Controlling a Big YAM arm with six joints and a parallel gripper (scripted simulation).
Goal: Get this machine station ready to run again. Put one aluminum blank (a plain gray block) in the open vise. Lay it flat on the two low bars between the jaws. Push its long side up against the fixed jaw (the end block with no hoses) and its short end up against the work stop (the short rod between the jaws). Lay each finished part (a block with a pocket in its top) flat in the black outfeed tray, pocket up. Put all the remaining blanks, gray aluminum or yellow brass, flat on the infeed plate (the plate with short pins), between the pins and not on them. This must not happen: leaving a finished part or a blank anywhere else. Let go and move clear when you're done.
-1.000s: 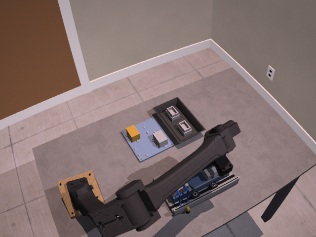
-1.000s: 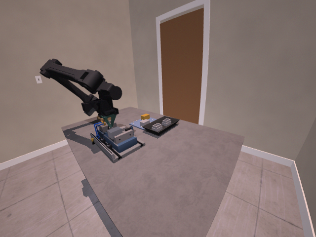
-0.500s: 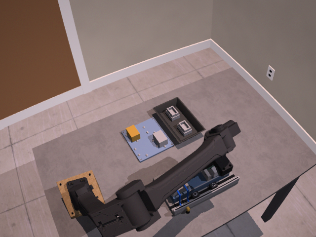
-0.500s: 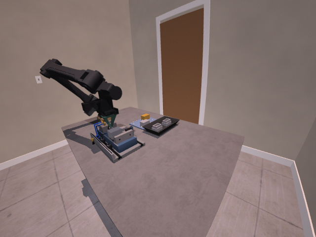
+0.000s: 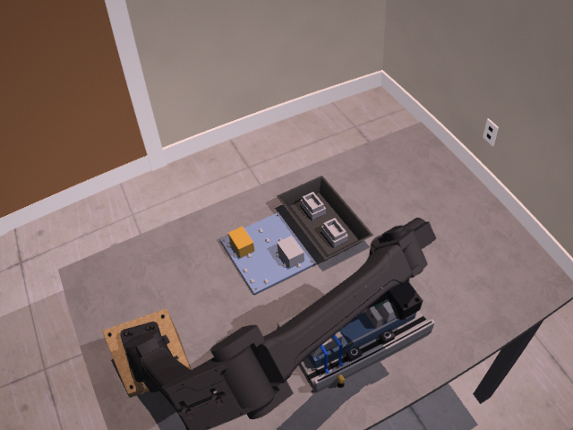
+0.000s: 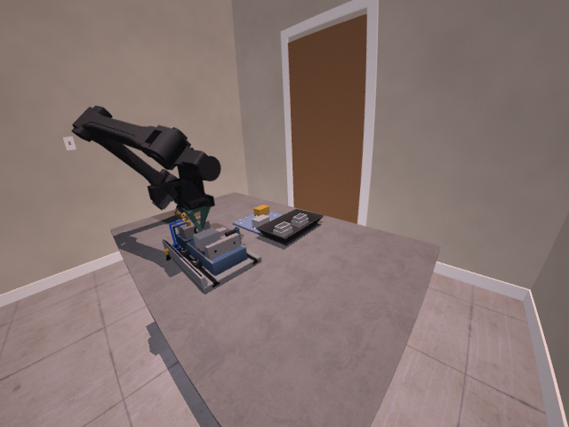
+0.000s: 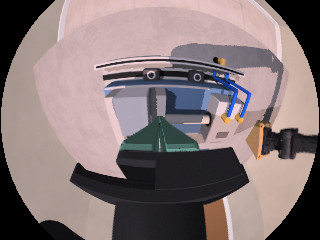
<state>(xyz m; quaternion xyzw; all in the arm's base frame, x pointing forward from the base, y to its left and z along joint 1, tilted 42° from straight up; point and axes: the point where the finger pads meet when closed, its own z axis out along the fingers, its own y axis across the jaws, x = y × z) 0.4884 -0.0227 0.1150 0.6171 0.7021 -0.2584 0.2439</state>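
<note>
Right now my hand is 3 cm past the blue vise, 2 cm to the right of it and 8 cm above it. Round my hand: gray rail (2 cm behind, 7 cm to the right, 9 cm below); yellow brass blank (20 cm behind, 34 cm to the left, 10 cm below).
</note>
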